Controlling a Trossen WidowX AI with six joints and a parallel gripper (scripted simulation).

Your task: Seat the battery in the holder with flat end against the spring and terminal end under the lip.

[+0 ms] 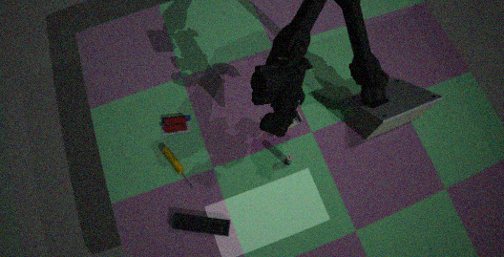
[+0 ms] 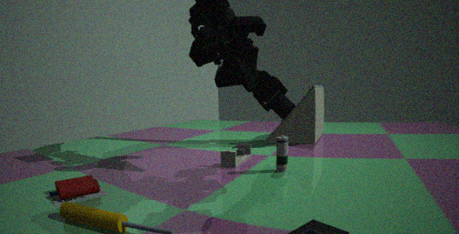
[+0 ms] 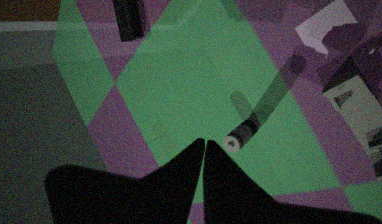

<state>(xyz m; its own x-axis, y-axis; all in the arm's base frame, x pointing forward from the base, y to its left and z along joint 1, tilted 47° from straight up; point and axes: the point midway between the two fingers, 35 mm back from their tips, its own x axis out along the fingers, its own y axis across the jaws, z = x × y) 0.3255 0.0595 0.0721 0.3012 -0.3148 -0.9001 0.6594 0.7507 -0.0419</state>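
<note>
My gripper tip is 2 cm past the pale battery, 5 cm to the right of it and 12 cm above it. Also, from my gripper tip: black flat bar (28 cm ahead, 13 cm to the left, 14 cm below); then yellow-handled screwdriver (28 cm ahead, 5 cm to the right, 14 cm below).
</note>
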